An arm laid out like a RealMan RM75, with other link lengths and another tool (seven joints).
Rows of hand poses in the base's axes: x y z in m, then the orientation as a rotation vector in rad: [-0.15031, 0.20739, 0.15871, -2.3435, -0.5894, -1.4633]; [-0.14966, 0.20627, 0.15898, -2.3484, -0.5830, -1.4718]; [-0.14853, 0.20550, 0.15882, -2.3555, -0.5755, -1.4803]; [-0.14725, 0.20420, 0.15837, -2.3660, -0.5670, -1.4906]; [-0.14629, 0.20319, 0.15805, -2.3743, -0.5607, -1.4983]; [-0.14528, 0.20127, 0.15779, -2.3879, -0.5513, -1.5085]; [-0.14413, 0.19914, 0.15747, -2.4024, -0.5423, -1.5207]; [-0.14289, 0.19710, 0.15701, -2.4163, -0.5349, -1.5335]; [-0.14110, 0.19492, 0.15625, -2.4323, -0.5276, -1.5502]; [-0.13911, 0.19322, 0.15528, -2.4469, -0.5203, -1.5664]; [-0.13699, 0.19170, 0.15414, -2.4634, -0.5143, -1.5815]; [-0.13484, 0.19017, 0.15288, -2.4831, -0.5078, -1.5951]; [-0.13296, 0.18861, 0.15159, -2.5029, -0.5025, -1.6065]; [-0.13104, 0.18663, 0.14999, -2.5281, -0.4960, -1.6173]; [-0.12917, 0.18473, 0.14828, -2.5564, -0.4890, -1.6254]
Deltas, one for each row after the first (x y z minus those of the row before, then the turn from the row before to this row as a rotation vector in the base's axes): [0.00065, -0.00112, 0.00027, -0.0023, -0.0037, -0.0086]; [0.00113, -0.00077, -0.00016, -0.0034, -0.0031, -0.0103]; [0.00128, -0.00130, -0.00045, -0.0058, -0.0035, -0.0131]; [0.00096, -0.00101, -0.00032, -0.0047, -0.0025, -0.0100]; [0.00101, -0.00192, -0.00026, -0.0077, -0.0026, -0.0151]; [0.00115, -0.00213, -0.00032, -0.0091, -0.0038, -0.0160]; [0.00124, -0.00204, -0.00046, -0.0098, -0.0045, -0.0151]; [0.00179, -0.00218, -0.00076, -0.0125, -0.0066, -0.0174]; [0.00199, -0.00170, -0.00097, -0.0114, -0.0066, -0.0165]; [0.00212, -0.00152, -0.00114, -0.0132, -0.0055, -0.0165]; [0.00215, -0.00153, -0.00126, -0.0148, -0.0038, -0.0179]; [0.00188, -0.00156, -0.00129, -0.0149, -0.0025, -0.0166]; [0.00192, -0.00198, -0.00160, -0.0180, -0.0009, -0.0198]; [0.00187, -0.00190, -0.00171, -0.0191, 0.0014, -0.0208]
